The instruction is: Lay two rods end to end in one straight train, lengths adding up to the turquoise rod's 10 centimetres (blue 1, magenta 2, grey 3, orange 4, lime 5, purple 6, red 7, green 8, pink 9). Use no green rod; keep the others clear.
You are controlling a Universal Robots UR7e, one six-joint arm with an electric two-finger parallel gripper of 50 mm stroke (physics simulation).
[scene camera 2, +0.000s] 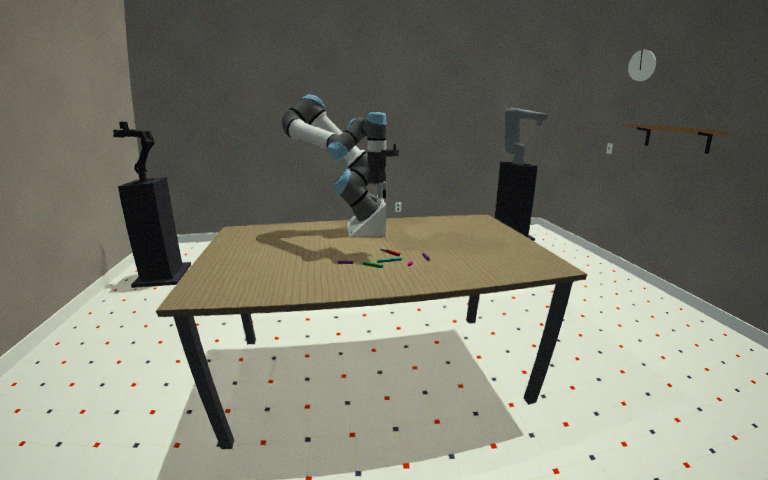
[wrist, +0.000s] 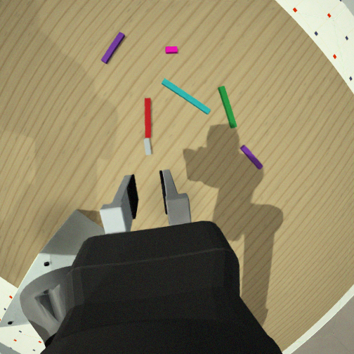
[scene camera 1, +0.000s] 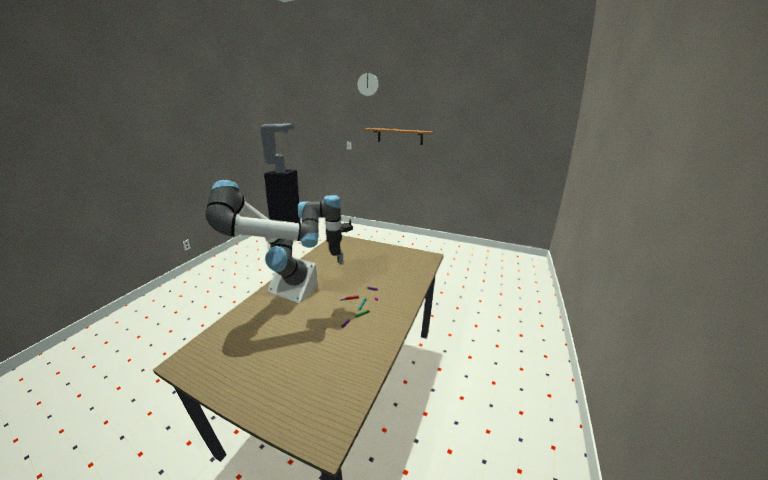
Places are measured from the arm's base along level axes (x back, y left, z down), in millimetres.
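Pixels of known places: gripper, fingertip midpoint: [scene camera 2: 382, 198] [scene camera 1: 340, 262]; arm's base at its link origin: [scene camera 2: 370, 210] [scene camera 1: 295, 272].
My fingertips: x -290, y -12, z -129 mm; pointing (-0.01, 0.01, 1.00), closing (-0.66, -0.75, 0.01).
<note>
For each thing: its middle in the pictures, then the offset to it from my fingertips.
- red rod at the middle of its body: [scene camera 2: 392, 252] [scene camera 1: 352, 297] dz +227, dx -44, dy +37 mm
- turquoise rod at the middle of its body: [scene camera 2: 389, 260] [scene camera 1: 362, 304] dz +227, dx -115, dy +2 mm
- green rod at the middle of its body: [scene camera 2: 372, 264] [scene camera 1: 362, 313] dz +227, dx -145, dy -72 mm
- magenta rod at the middle of its body: [scene camera 2: 410, 263] [scene camera 1: 376, 298] dz +227, dx -169, dy +72 mm
A red rod [wrist: 147, 118] [scene camera 1: 351, 297] [scene camera 2: 391, 252] and a short grey rod [wrist: 147, 146] lie end to end on the table, close to one line, with no gap that I can see; the grey one is tilted very slightly. The turquoise rod [wrist: 186, 96] [scene camera 1: 361, 304] [scene camera 2: 389, 260] lies slanted, apart from them, to their upper right in the wrist view. The green rod [wrist: 227, 107] [scene camera 1: 361, 313] [scene camera 2: 372, 264] lies beyond it. My gripper [wrist: 148, 185] [scene camera 1: 340, 260] is partly open and empty, high above the table, behind the grey rod's free end in the wrist view.
One purple rod [wrist: 113, 48] [scene camera 1: 372, 288] [scene camera 2: 425, 256] and a magenta rod [wrist: 171, 50] [scene camera 1: 376, 298] [scene camera 2: 410, 263] lie at the top of the wrist view. Another purple rod [wrist: 251, 157] [scene camera 1: 345, 323] [scene camera 2: 345, 262] lies at the right, by the arm's shadow.
</note>
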